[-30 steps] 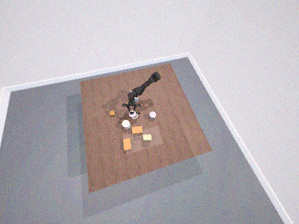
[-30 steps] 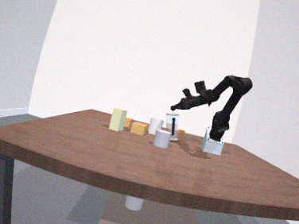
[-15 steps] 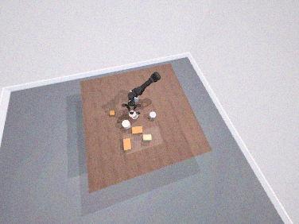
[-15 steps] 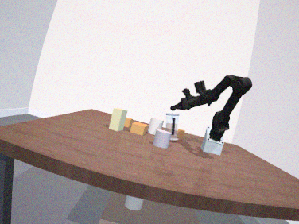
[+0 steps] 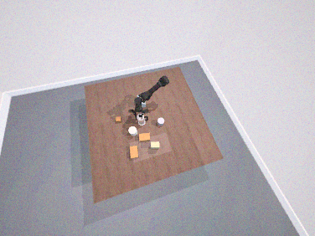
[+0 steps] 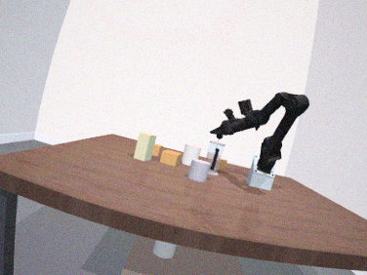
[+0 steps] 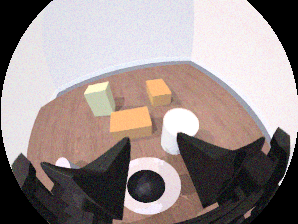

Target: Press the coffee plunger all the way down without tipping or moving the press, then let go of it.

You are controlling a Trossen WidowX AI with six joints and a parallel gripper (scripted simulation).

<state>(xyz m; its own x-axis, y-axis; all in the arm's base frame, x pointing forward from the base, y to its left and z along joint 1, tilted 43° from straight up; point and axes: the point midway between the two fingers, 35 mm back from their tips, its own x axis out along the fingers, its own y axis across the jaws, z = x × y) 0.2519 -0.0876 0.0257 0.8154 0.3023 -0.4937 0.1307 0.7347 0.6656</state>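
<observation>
My gripper tip is 90 mm above the coffee press, 30 mm to the right of it and 30 mm past it. The rest, counted from my gripper tip: pale yellow block: 250 mm ahead, 130 mm to the left, 120 mm below; small orange block: 230 mm to the right, 150 mm below, 90 mm behind.
</observation>
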